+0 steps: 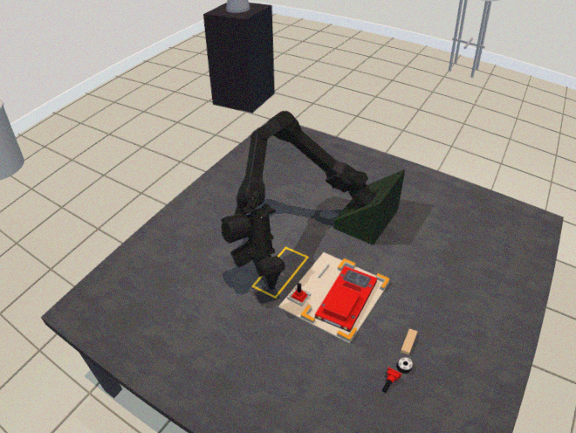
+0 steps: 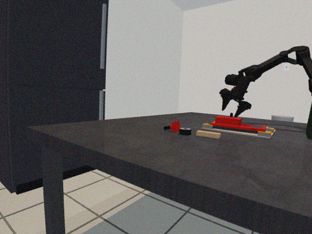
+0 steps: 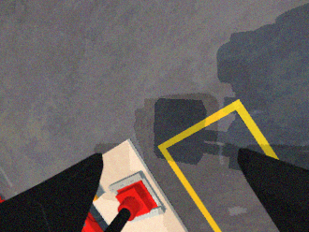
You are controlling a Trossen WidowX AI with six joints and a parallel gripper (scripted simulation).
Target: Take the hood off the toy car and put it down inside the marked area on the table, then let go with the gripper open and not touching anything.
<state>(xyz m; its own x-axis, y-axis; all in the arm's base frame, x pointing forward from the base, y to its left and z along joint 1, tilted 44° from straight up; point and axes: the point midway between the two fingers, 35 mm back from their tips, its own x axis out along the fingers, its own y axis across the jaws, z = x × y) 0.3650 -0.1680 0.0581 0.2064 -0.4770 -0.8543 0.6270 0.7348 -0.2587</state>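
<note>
Now: the hood 220 mm to the left of my gripper tip, 40 mm behind it and 10 mm below it. From my gripper tip the other things lie so: grey wheel: 440 mm to the left, 60 mm ahead, 40 mm below; then wooden block: 430 mm to the left, 40 mm below, 10 mm behind.
</note>
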